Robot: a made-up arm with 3 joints. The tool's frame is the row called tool. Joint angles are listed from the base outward.
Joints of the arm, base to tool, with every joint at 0 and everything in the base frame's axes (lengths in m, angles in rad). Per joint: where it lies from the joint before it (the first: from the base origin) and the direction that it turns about. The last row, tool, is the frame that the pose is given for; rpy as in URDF.
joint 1: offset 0.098 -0.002 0.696 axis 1 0 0
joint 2: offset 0.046 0.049 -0.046 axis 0 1 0
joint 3: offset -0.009 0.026 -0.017 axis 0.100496 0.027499 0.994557
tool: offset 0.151 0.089 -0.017 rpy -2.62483 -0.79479 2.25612
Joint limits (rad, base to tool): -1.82..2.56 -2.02..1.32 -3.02..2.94
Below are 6 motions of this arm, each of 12 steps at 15 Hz.
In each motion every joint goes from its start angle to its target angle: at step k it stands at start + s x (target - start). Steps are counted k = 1, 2, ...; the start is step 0. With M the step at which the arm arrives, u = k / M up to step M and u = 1 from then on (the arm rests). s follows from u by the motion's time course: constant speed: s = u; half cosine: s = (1 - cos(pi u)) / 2; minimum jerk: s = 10 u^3 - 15 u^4 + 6 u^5.
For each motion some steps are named. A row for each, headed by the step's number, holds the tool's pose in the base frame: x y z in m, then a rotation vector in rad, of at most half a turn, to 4 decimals.
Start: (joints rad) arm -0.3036 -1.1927 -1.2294
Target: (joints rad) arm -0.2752 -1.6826 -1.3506
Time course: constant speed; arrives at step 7
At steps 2, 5, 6, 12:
2: 0.1981 -0.0239 0.7715 1.4139 2.0734 1.4832
5: 0.1726 -0.0304 0.7756 1.1825 1.9646 1.6503
6: 0.1644 -0.0329 0.7756 1.1043 1.9263 1.7016
12: 0.1563 -0.0355 0.7750 1.0254 1.8872 1.7505

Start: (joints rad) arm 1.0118 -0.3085 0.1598
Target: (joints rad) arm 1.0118 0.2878 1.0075
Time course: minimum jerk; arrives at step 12
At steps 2, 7, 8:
2: 0.2708 0.1355 0.8353 -0.1045 -2.1399 -1.0219
7: 0.1886 0.1908 0.8605 0.6536 -2.1817 -0.7006
8: 0.1670 0.1925 0.8658 0.8285 -2.1564 -0.6500

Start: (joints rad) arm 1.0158 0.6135 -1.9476
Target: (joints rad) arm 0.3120 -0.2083 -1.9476
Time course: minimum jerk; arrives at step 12
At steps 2, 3, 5, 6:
2: 0.1514 0.0006 0.5760 -1.5069 -0.3154 -0.1636
3: 0.1526 -0.0055 0.5763 -1.5609 -0.3120 -0.2180
5: 0.1567 -0.0273 0.5801 -1.7445 -0.3216 -0.4219
6: 0.1590 -0.0407 0.5849 -1.8511 -0.3461 -0.5574

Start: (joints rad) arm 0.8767 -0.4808 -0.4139
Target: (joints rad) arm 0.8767 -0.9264 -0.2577
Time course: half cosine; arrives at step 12
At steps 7, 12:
7: 0.2853 0.0386 0.8085 -0.8451 -2.0059 -1.4278
12: 0.2676 0.0295 0.8290 -0.8954 -2.1263 -1.5434

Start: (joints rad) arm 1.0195 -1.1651 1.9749
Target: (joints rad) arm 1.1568 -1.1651 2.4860
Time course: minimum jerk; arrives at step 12
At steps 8, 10, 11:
8: 0.0733 0.2382 0.7101 -0.6258 2.1898 -0.7067
10: 0.0715 0.2337 0.7008 -0.6558 2.1325 -0.7633
11: 0.0713 0.2329 0.6992 -0.6608 2.1224 -0.7731

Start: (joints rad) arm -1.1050 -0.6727 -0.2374
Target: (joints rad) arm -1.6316 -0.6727 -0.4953
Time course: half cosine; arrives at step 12
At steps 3, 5, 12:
3: 0.2911 0.0682 0.5957 1.1999 2.4335 -1.1575
5: 0.2929 0.0546 0.5981 1.2066 2.3196 -1.2119
12: 0.2952 0.0238 0.6132 1.1763 2.0049 -1.3257

